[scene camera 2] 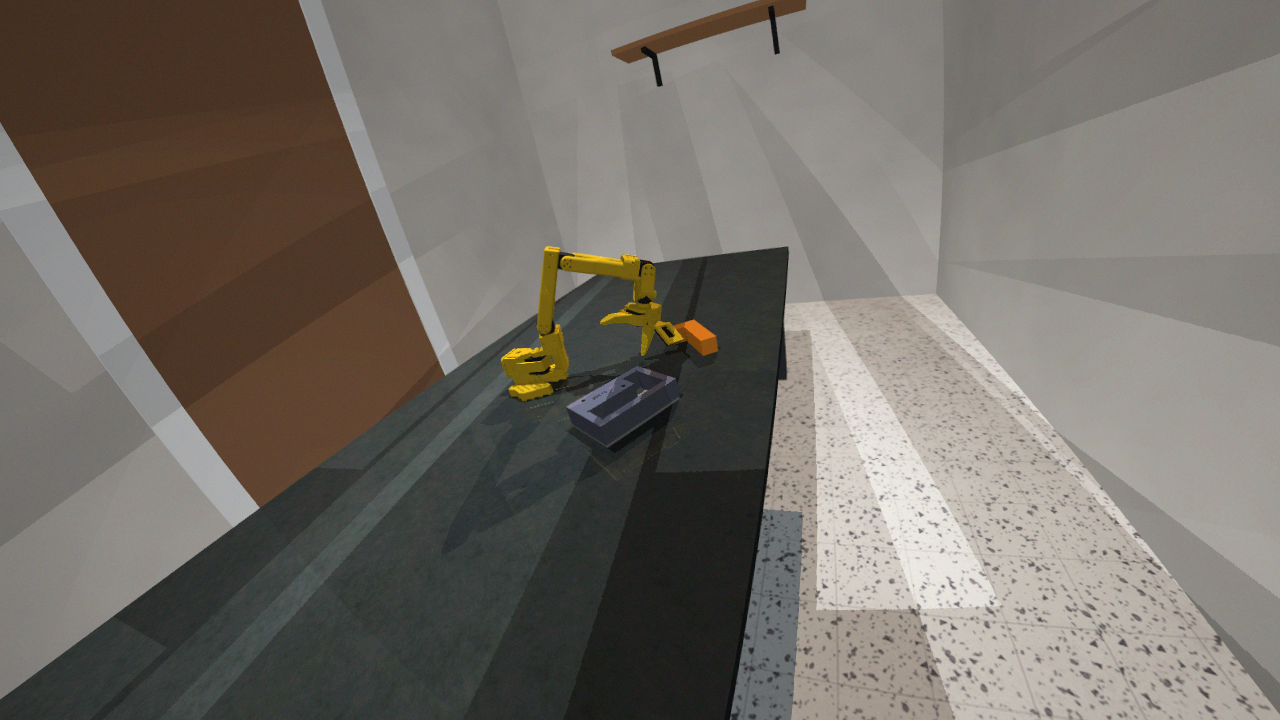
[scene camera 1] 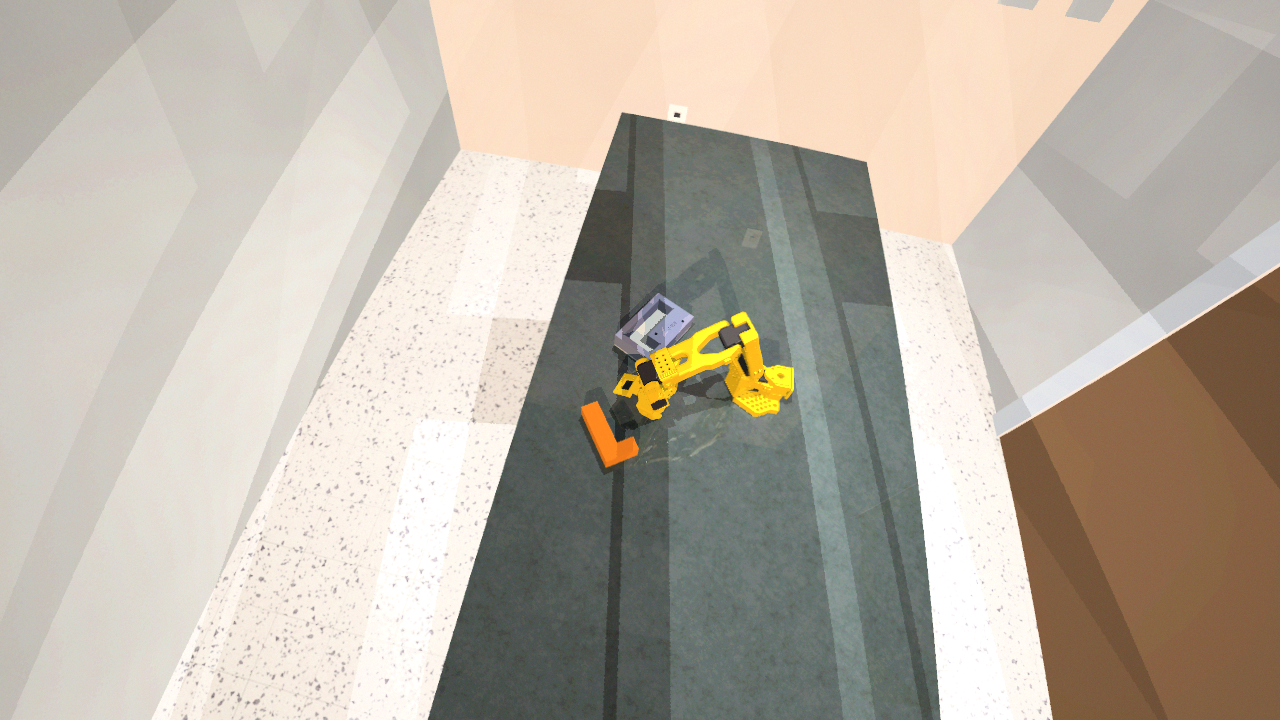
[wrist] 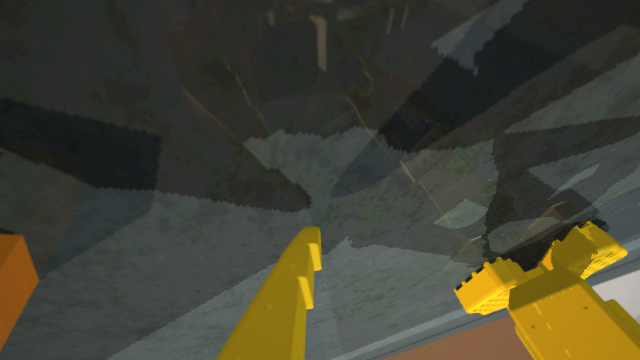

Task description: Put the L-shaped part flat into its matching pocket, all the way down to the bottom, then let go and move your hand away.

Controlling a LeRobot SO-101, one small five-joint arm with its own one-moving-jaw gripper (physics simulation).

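Pixels of known places: end effector, tool point: (scene camera 2: 642, 353) (scene camera 1: 659, 414) (wrist: 320, 242); arm's base, origin of the base link: (scene camera 2: 549, 385) (scene camera 1: 746, 389) (wrist: 528, 255).
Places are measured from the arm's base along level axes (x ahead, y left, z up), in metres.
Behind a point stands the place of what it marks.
Observation:
The orange L-shaped part (scene camera 1: 601, 437) @(x 0.253, y 0.167, z 0.030 m) (scene camera 2: 702, 338) @(x 0.276, y 0.110, z 0.030 m) (wrist: 14, 287) @(x 0.194, y 0.163, z 0.008 m) lies on the dark table, outside the pocket block; one end of it shows at the left edge of the wrist view. The lavender-grey block (scene camera 1: 678, 325) @(x 0.152, y -0.094, z 0.036 m) (scene camera 2: 617, 424) @(x 0.215, y -0.144, z 0.024 m) with the pocket stands on the table, above the part in scene camera 1. My gripper (scene camera 2: 627, 336) @(x 0.160, y 0.094, z 0.012 m) is fully open and empty, pointing down above the table beside the part, apart from it. In the wrist view, one notched jaw shows. The arm hides the jaw tips in scene camera 1.
The yellow arm's base (scene camera 1: 760, 394) @(x -0.024, y 0.015, z 0.016 m) (scene camera 2: 529, 374) @(x -0.025, y -0.013, z 0.031 m) (wrist: 565, 300) @(x 0.045, y 0.016, z 0.034 m) stands on the dark table (scene camera 1: 751, 573) @(x -0.028, y 0.339, z 0.000 m) (scene camera 2: 375, 573) @(x 0.022, y -0.412, z 0.000 m), right of the block in scene camera 1. The table's long edge runs close past the part and block. Shadows and reflections cross the surface.

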